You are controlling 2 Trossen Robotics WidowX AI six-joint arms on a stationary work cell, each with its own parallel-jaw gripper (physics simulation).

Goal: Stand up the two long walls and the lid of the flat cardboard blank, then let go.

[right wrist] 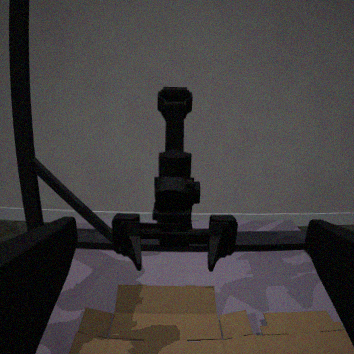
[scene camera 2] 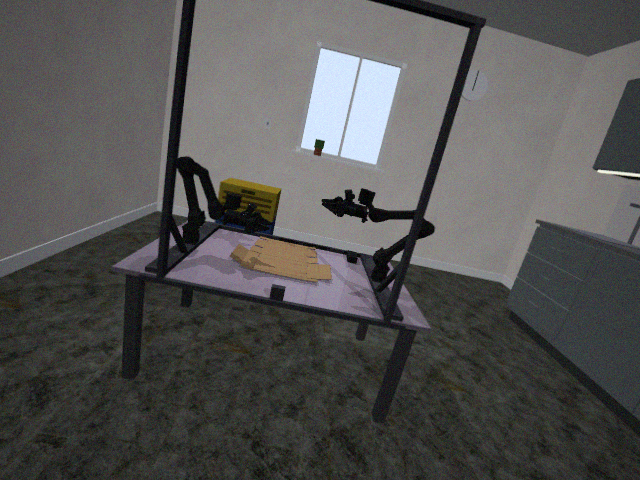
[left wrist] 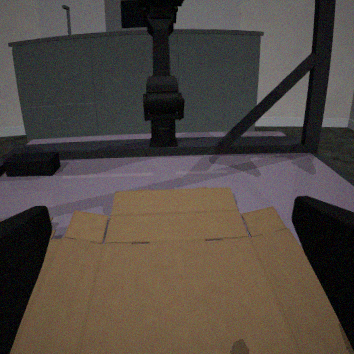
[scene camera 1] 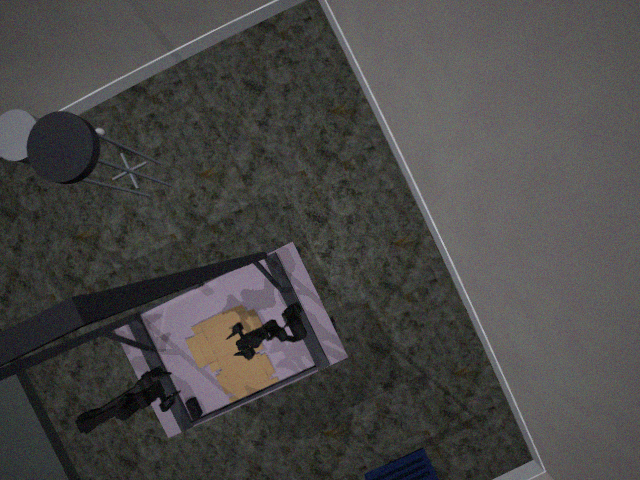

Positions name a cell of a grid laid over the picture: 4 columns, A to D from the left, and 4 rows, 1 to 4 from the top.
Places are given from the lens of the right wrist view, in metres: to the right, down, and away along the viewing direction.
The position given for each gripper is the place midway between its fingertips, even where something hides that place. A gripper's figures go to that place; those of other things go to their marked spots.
left gripper (right wrist: B4): 0.00, 0.12, 0.34
right gripper (right wrist: C3): 0.01, 0.02, 0.10
black frame (right wrist: A2): -0.35, -0.03, 0.63
